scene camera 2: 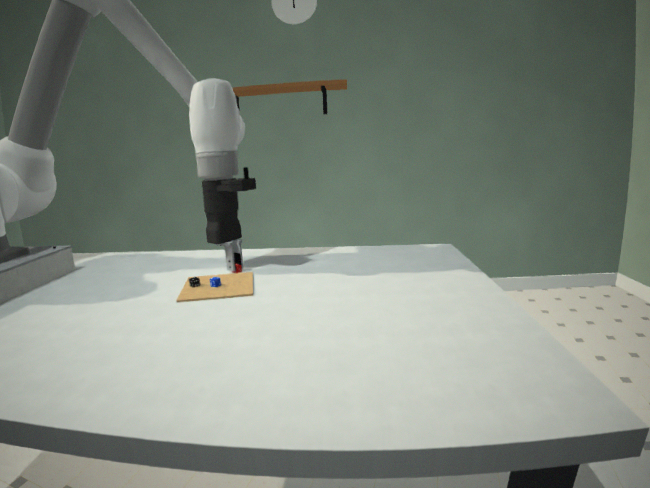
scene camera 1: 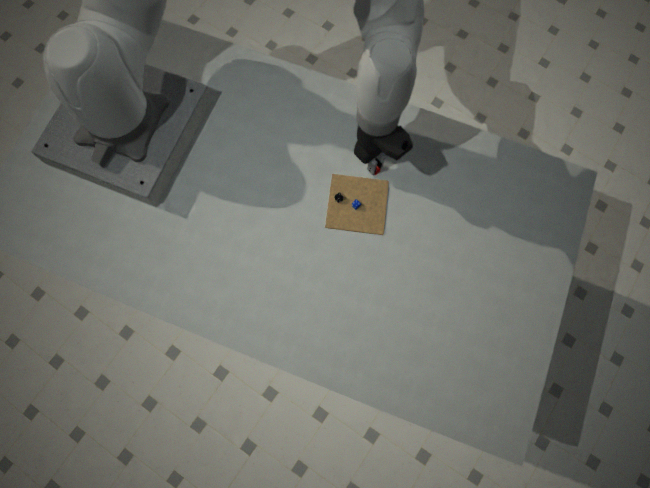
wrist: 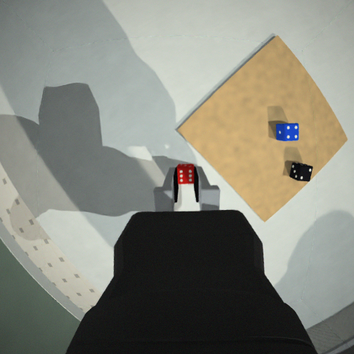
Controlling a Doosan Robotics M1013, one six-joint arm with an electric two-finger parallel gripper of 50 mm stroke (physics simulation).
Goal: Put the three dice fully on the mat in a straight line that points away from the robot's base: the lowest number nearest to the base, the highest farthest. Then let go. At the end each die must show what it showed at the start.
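Places are measured from the arm's base along level axes (x ahead, y left, z up), in millimetres.
Pixels of known places: gripper, between the fingertips: (scene camera 2: 235, 269) (scene camera 1: 374, 168); arm's base, origin of its link: (scene camera 1: 123, 121).
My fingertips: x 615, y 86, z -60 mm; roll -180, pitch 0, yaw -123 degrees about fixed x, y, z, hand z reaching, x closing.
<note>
For each thing: its top centre in the pictures, then the offset to it from my fingertips. Level surfaces: height alone.
- red die, centre of its top: (scene camera 2: 236, 264) (scene camera 1: 376, 168) dz +11, dx +4, dy -2 mm
- tan square mat, centre of its top: (scene camera 2: 217, 284) (scene camera 1: 357, 203) dz -2, dx -15, dy -100 mm
- blue die, centre of its top: (scene camera 2: 214, 278) (scene camera 1: 356, 203) dz +14, dx -17, dy -106 mm
- black die, centre of its top: (scene camera 2: 193, 278) (scene camera 1: 338, 196) dz +14, dx -62, dy -102 mm
- grey-white table, height of its surface: dz -6 mm
My gripper (scene camera 1: 374, 165) (scene camera 2: 234, 265) (wrist: 185, 177) is shut on the red die (scene camera 1: 378, 169) (scene camera 2: 238, 267) (wrist: 185, 174), low over the table beside the mat's far edge as seen by scene camera 2. The red die shows six pips upward in the wrist view. The tan square mat (scene camera 1: 362, 223) (scene camera 2: 238, 290) (wrist: 235, 95) carries two dice. The blue die (scene camera 1: 356, 204) (scene camera 2: 215, 282) (wrist: 287, 132) shows four on top. The black die (scene camera 1: 339, 197) (scene camera 2: 194, 282) (wrist: 301, 172) stands nearer the base; its top appears to show two pips, but is hard to read.
The robot's base plate (scene camera 1: 120, 170) (scene camera 2: 39, 270) is at the left on the grey-white table (scene camera 1: 294, 294) (scene camera 2: 336, 357). The arm's shadow falls across the table around the gripper. A wall shelf (scene camera 2: 294, 87) is in the background.
</note>
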